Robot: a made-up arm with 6 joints.
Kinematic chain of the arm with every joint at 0, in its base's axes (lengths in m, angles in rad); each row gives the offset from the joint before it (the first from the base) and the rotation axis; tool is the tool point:
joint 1: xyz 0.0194 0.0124 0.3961 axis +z
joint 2: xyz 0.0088 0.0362 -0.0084 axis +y
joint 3: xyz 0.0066 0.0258 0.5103 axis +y
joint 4: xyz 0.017 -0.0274 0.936 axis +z
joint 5: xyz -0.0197 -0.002 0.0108 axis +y
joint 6: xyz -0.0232 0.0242 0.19 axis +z
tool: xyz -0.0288 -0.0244 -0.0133
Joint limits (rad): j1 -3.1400..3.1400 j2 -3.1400..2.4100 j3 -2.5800..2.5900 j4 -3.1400..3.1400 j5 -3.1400..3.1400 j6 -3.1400..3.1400
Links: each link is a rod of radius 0.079 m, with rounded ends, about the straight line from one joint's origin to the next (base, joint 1, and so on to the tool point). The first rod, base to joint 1, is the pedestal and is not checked.
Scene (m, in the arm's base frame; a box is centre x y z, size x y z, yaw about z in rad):
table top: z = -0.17
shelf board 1: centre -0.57 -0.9 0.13 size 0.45 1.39 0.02 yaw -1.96
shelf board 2: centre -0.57 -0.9 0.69 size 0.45 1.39 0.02 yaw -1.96
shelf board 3: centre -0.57 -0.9 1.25 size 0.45 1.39 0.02 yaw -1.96
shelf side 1: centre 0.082 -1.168 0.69 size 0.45 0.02 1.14 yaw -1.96
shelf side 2: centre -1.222 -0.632 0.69 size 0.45 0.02 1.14 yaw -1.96
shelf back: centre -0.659 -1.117 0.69 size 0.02 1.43 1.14 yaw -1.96
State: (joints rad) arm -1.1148 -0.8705 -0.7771 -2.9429 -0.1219 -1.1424
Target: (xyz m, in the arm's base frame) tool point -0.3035 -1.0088 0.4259
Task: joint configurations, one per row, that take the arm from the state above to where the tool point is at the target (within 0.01 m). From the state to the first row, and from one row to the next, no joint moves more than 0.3 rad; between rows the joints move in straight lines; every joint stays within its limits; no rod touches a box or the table.
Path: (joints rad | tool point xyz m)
1: -0.8283 -0.6805 -1.0387 -2.9155 -0.2710 -1.1262 | -0.9208 1.0743 0.7689
2: -0.5418 -0.4905 -1.3002 -2.8882 -0.4200 -1.1099 | -1.0940 0.7232 0.7666
3: -0.2554 -0.3006 -1.5618 -2.8608 -0.5691 -1.0937 | -1.1385 0.3611 0.7479
4: 0.0311 -0.1106 -1.8234 -2.8334 -0.7181 -1.0775 | -1.0671 0.0335 0.7119
5: 0.3176 0.0794 -2.0849 -2.8061 -0.8672 -1.0612 | -0.9076 -0.2245 0.6585
6: 0.5664 0.1237 -2.2087 -2.8896 -1.0380 -1.0801 | -0.7578 -0.4227 0.6007
7: 0.8153 0.1680 -2.3325 -2.9730 -1.2089 -1.0989 | -0.5649 -0.5600 0.5425
8: 1.0641 0.2123 -2.4562 -3.0565 -1.3798 -1.1178 | -0.3520 -0.6265 0.4842
9: 1.3129 0.2566 -2.5800 -3.1400 -1.5507 -1.1366 | -0.1443 -0.6205 0.4259
10: 1.3021 0.1770 -2.4586 -3.1400 -1.2778 -1.1551 | -0.1773 -0.7162 0.4421
11: 1.2912 0.0973 -2.3372 -3.1400 -1.0049 -1.1736 | -0.2106 -0.8045 0.4484
12: 1.2803 0.0177 -2.2158 -3.1400 -0.7320 -1.1921 | -0.2431 -0.8835 0.4465
13: 1.2695 -0.0620 -2.0944 -3.1400 -0.4591 -1.2106 | -0.2743 -0.9519 0.4382
14: 1.2586 -0.1416 -1.9730 -3.1400 -0.1862 -1.2291 | -0.3035 -1.0088 0.4259

